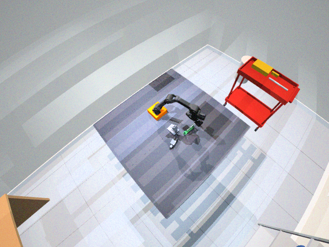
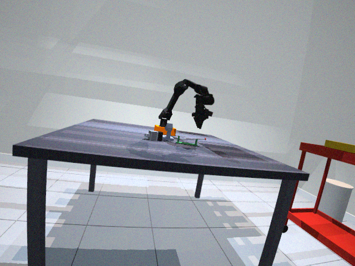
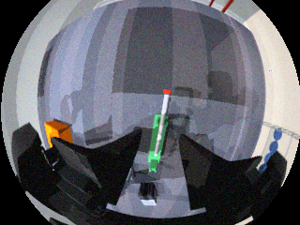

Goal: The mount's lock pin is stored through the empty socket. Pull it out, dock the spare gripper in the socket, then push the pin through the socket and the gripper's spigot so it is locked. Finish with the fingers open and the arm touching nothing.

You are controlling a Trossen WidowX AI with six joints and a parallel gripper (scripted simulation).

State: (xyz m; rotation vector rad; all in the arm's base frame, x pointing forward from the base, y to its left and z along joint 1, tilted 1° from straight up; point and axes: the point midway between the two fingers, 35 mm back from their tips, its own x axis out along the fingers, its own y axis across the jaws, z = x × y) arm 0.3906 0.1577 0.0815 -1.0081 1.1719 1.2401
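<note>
Right now the green cradle is 9 cm below my gripper tip and 7 cm to the right of it. From my gripper tip the other things lie so: spare gripper 29 cm to the right, 9 cm below, 2 cm behind; mount 18 cm to the right, 11 cm behind, 6 cm below.
</note>
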